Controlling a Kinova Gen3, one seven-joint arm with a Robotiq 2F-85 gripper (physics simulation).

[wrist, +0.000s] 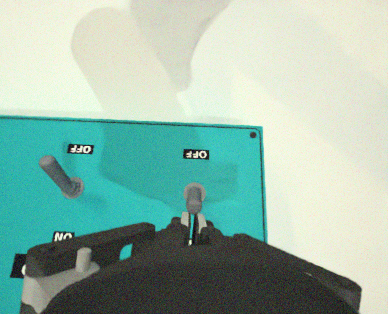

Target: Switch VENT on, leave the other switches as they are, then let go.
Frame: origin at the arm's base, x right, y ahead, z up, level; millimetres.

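Where they show: gripper, fingertip midpoint: (191, 224).
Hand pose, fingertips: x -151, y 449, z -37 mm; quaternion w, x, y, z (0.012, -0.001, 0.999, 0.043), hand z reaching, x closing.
After its pixels a point has its place.
A teal switch panel (150, 135) @(x -98, y 382, z -96 mm) fills the lower part of the wrist view. The right switch lever (194, 201) @(x -151, y 427, z -27 mm) leans away from its upper OFF label (196, 154) @(x -149, y 396, z -89 mm), towards the gripper. The left switch lever (57, 172) @(x -35, y 422, z -45 mm) leans up towards its own OFF label (80, 149) @(x -29, y 405, z -89 mm), away from the ON label (63, 237) @(x -36, y 486, z -60 mm). My gripper (191, 224) @(x -151, y 449, z -37 mm) is shut, with a thin slit between the fingers and nothing held. Its fingertips are right at the tip of the right lever; whether they touch it I cannot tell. No name VENT can be read; the right switch's ON label is hidden behind the gripper.
A dark corner screw (253, 135) @(x -206, y 369, z -96 mm) marks the panel's upper right corner. A black label (19, 265) @(x -3, y 513, z -52 mm) shows partly at the lower left, cut by the gripper body. A pale surface (320, 165) @(x -320, y 393, z -161 mm) lies beyond the panel, with shadows of the arm across it.
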